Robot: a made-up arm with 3 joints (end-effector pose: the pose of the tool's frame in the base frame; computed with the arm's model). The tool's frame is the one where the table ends.
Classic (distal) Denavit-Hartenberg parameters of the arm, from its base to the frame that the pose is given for. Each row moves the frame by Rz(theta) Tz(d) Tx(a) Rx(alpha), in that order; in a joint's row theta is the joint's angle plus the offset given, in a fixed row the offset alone. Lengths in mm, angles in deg.
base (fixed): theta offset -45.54; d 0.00; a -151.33; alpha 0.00
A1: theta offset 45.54; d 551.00; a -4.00; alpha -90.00
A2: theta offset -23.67; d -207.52; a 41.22; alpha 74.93
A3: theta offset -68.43; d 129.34; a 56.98; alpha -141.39
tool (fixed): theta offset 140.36; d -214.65; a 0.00; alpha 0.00
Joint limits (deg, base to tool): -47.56..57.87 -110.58..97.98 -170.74..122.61
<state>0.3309 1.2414 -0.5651</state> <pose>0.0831 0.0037 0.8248 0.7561 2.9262 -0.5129</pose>
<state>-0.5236 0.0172 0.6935</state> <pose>-0.3314 -0.0738 0.8608 0.2581 2.3499 0.0655</pose>
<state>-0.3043 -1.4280 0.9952</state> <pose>-0.5059 -0.0473 0.5325 -0.4563 1.1226 -0.4582</pose>
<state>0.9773 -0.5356 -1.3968</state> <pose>-0.2134 -0.1385 0.6425 1.1614 1.4230 1.2650</pose>
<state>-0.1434 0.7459 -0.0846</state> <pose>-0.1069 -0.1143 0.8681 0.8880 2.6901 0.0342</pose>
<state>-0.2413 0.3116 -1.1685</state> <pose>-0.2453 0.0631 0.8126 1.7898 1.3007 -0.2224</pose>
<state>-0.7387 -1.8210 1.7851</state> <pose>-0.5018 0.1884 0.4902 -0.6709 1.2974 -1.5172</pose>
